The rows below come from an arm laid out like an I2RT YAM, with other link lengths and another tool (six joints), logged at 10 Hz.
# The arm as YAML. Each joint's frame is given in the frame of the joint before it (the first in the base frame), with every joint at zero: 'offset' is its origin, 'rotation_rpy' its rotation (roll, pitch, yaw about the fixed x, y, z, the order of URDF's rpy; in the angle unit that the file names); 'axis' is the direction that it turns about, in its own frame. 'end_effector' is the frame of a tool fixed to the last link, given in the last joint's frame.
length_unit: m
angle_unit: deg
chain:
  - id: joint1
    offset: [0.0, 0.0, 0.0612]
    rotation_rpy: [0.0, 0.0, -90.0]
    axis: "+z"
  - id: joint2
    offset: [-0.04, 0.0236, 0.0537]
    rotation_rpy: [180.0, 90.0, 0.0]
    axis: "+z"
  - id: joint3
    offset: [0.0, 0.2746, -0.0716]
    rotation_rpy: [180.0, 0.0, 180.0]
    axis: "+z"
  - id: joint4
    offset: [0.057, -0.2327, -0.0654]
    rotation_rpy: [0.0, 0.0, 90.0]
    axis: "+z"
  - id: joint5
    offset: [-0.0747, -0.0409, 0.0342]
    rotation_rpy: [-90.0, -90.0, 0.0]
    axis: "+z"
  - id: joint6
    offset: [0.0, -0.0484, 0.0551]
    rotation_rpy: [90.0, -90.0, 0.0]
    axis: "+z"
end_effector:
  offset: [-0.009, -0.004, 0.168]
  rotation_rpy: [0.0, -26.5, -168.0]
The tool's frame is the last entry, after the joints.
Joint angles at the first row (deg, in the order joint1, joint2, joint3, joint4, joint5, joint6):
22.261, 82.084, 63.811, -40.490, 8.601, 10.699
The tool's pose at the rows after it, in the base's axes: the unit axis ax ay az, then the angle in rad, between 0 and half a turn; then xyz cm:
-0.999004 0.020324 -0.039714 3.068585 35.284 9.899 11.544
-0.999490 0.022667 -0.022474 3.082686 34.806 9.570 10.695
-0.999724 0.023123 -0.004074 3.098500 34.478 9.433 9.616
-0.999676 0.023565 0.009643 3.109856 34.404 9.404 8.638
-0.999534 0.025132 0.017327 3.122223 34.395 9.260 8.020
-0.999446 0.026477 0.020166 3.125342 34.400 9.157 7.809
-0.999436 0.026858 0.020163 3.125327 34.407 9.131 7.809
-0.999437 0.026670 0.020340 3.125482 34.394 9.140 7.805
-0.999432 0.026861 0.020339 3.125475 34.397 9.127 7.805
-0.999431 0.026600 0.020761 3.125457 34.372 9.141 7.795
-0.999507 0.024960 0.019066 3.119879 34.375 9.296 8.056
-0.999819 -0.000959 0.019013 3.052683 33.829 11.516 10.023
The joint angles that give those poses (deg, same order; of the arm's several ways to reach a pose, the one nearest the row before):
21.671, 82.216, 63.768, -41.408, 8.600, 10.698
21.452, 83.134, 63.724, -42.587, 8.578, 10.720
21.453, 84.728, 63.724, -43.289, 8.601, 10.721
21.454, 86.411, 63.724, -43.310, 8.601, 10.744
21.453, 87.526, 63.723, -43.288, 8.951, 10.765
21.321, 87.898, 63.725, -43.289, 8.994, 10.764
21.277, 87.898, 63.725, -43.289, 8.994, 10.764
21.298, 87.898, 63.725, -43.310, 8.994, 10.763
21.277, 87.897, 63.724, -43.310, 8.994, 10.764
21.300, 87.898, 63.723, -43.353, 8.972, 10.765
21.387, 87.613, 63.986, -43.594, 8.732, 10.765
22.677, 85.886, 66.850, -46.589, 4.820, 10.721

